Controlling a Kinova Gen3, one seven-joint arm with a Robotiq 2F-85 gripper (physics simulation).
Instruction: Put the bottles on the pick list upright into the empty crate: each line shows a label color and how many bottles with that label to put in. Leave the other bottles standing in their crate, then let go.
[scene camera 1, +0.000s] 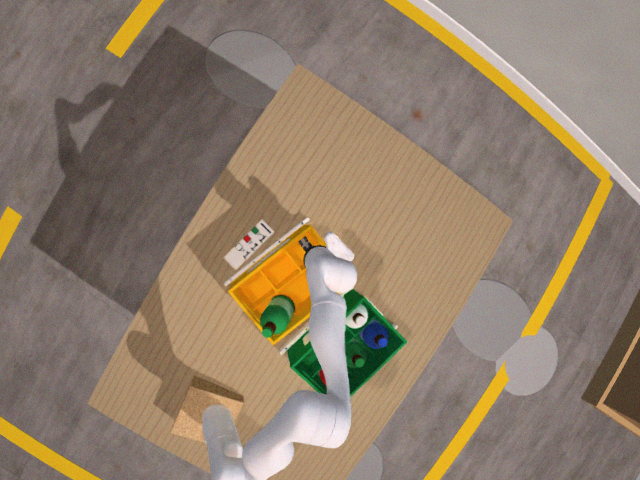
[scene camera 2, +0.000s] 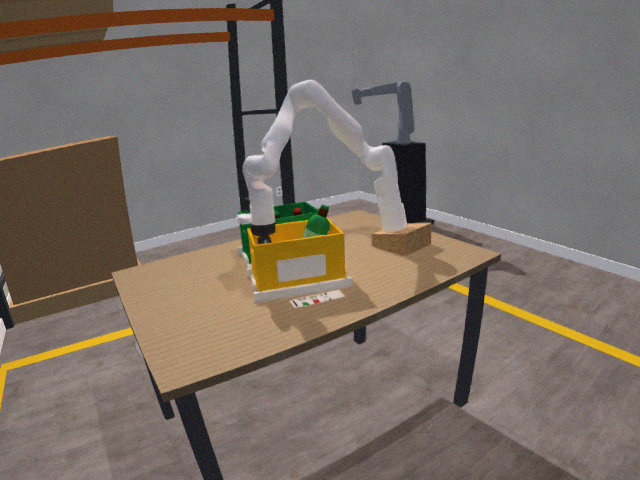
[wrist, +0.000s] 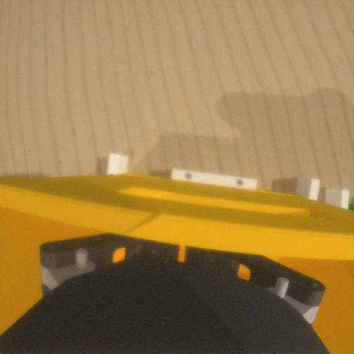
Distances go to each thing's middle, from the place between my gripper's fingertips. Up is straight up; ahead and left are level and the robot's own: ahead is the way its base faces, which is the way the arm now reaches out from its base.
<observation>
I see my gripper 7 cm past the pick list (scene camera 1: 261, 232), 16 cm to the right of it and 6 cm above it.
</observation>
